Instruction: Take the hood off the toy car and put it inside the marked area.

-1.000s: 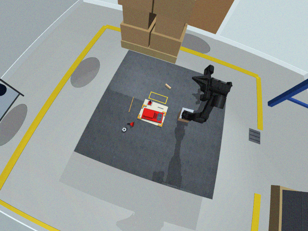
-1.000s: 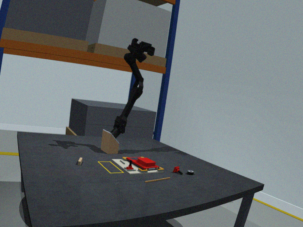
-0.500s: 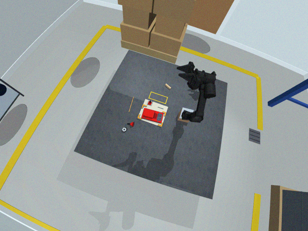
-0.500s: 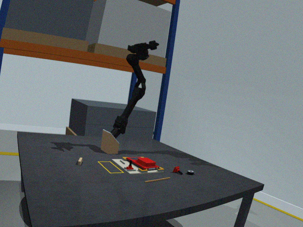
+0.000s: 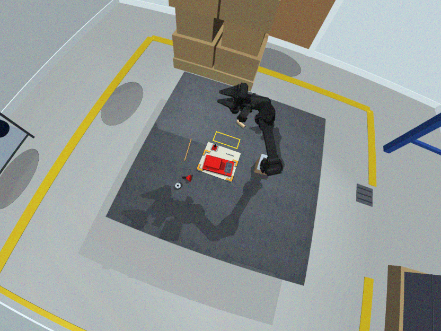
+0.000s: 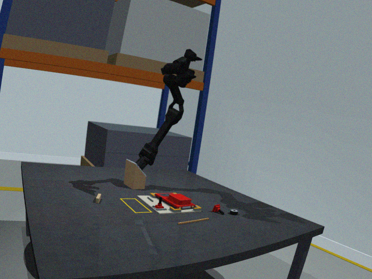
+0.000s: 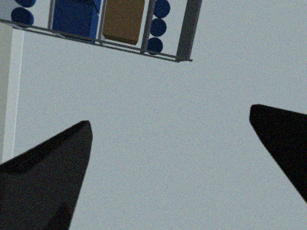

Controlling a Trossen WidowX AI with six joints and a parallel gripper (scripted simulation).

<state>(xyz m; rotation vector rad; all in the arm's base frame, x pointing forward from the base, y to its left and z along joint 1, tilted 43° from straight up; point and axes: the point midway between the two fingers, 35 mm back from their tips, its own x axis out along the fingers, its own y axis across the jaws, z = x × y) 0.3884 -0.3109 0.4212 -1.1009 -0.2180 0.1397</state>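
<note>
The hood lies 40 mm behind my gripper tip, 30 mm to the left of it and 630 mm below it. From my gripper tip the other things lie so: thin wooden stick (170 mm ahead, 20 mm to the right, 670 mm below); wooden block (130 mm behind, 360 mm to the right, 660 mm below); black-and-silver wheel (130 mm ahead, 250 mm to the left, 660 mm below).
</note>
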